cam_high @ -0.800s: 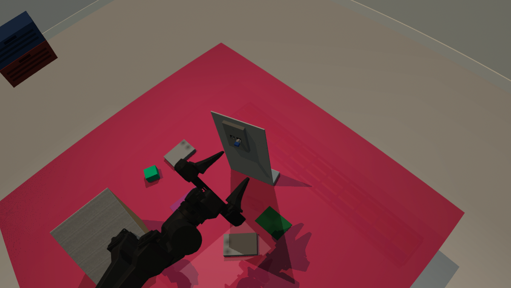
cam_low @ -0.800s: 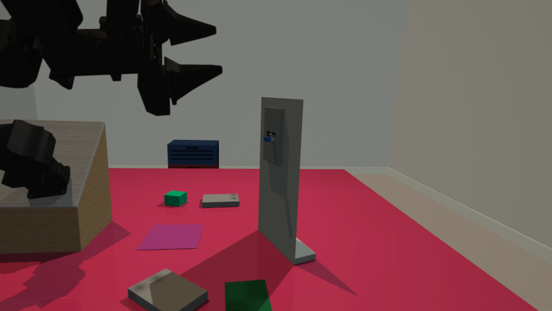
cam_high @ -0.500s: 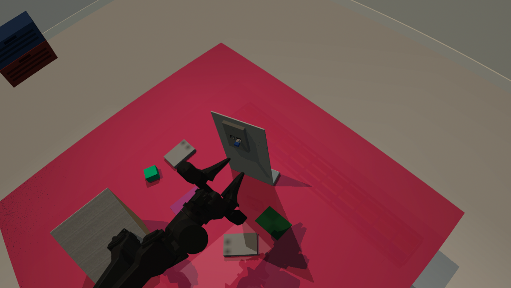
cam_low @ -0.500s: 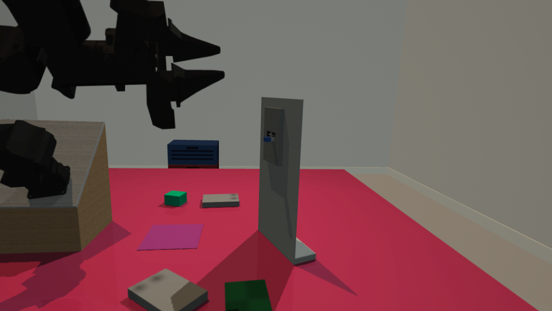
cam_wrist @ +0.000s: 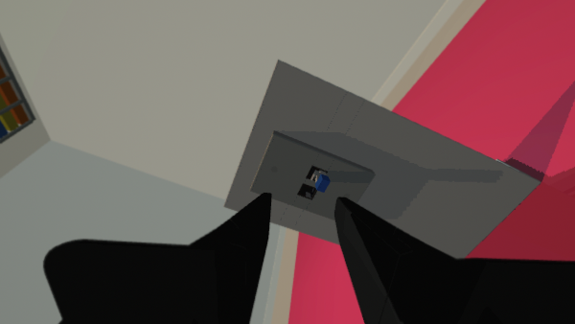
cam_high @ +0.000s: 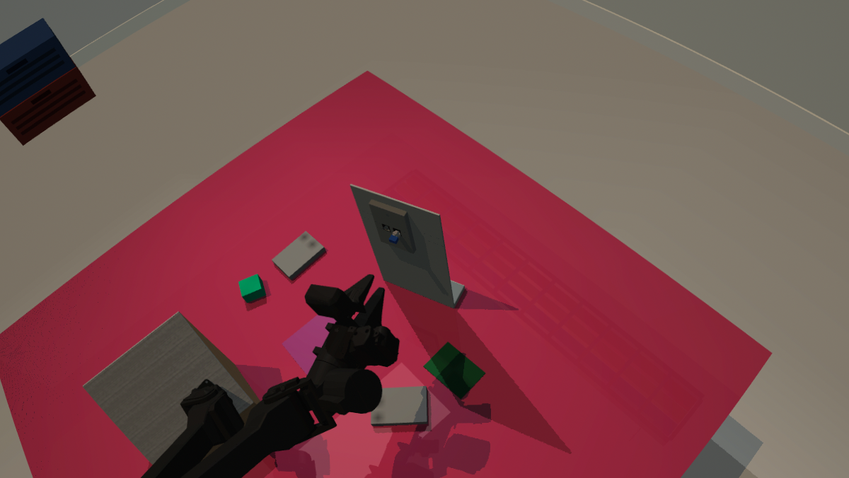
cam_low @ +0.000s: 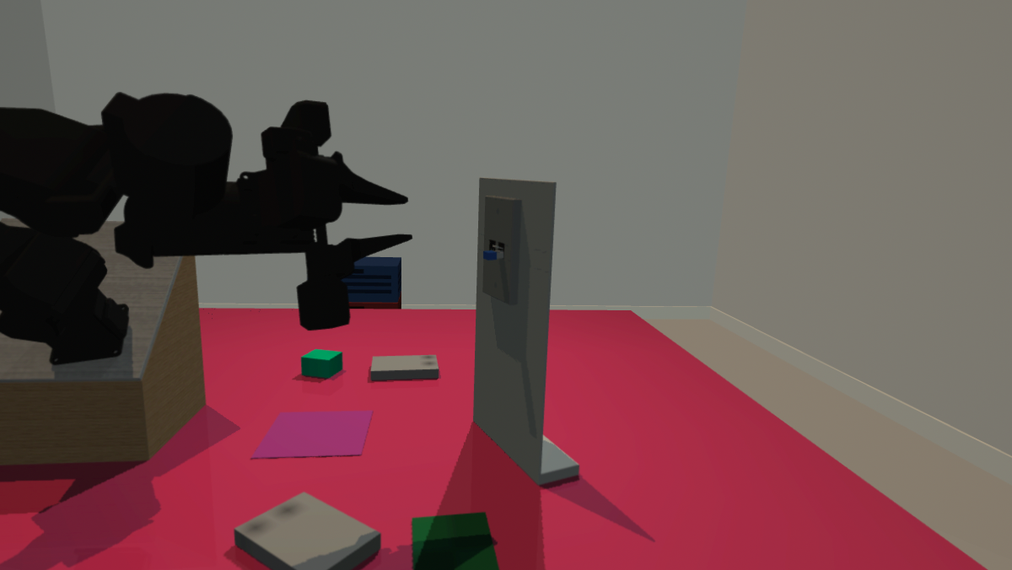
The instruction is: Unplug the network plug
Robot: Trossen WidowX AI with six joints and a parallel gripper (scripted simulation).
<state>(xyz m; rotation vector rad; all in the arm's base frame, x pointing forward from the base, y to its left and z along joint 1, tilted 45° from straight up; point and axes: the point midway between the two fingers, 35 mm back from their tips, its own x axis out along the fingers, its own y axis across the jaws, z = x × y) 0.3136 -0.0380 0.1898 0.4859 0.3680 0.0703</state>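
Right now the network plug is 100 mm ahead of my gripper tip, 60 mm to the left of it and 40 mm below it. Round my gripper tip: thin pale tab 110 mm ahead, 60 mm to the left, 40 mm below; dark green tile 30 mm ahead, 100 mm to the right, 280 mm below; grey panel 120 mm ahead, 70 mm to the left, 130 mm below.
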